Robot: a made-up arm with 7 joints.
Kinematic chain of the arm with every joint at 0, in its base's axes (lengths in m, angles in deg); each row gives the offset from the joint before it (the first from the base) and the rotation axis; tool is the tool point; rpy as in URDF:
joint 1: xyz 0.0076 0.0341 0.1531 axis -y
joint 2: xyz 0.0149 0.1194 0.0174 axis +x
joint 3: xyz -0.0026 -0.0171 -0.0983 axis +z
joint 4: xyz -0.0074 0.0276 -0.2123 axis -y
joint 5: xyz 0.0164 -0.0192 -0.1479 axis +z
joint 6: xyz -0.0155 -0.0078 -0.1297 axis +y
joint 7: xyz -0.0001 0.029 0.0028 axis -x
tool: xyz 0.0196 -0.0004 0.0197 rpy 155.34 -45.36 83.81
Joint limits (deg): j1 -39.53..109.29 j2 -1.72..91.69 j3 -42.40..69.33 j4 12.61..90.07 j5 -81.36..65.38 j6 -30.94..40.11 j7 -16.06..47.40
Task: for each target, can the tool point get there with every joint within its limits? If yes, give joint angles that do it. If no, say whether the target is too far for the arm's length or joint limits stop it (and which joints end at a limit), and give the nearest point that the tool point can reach.
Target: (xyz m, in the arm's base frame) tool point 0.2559 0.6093 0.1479
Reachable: yes | joints 41.85 64.39 9.79 36.17 -67.59 -5.38 11.22
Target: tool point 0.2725 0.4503 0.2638
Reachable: yes | joints 46.50 73.84 -14.48 79.71 -34.70 -11.94 35.32
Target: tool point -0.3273 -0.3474 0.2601
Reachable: no: joint limits stop it (at a limit: joint 1, joint 2, joint 3, joint 4, joint 5, joint 6, joint 7) | nearest point 0.1576 -0.0506 0.4327 | short by 0.594 m
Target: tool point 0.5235 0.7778 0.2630
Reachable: no: too far | nearest point 0.3688 0.5967 0.2301 | short by 0.240 m
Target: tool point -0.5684 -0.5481 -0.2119
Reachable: no: too far | nearest point -0.2155 0.0102 -0.3206 | short by 0.669 m
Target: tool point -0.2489 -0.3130 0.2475
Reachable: no: joint limits stop it (at a limit: joint 1, joint 2, joint 3, joint 4, joint 5, joint 6, joint 7) | nearest point 0.1576 -0.0506 0.4327 | short by 0.518 m
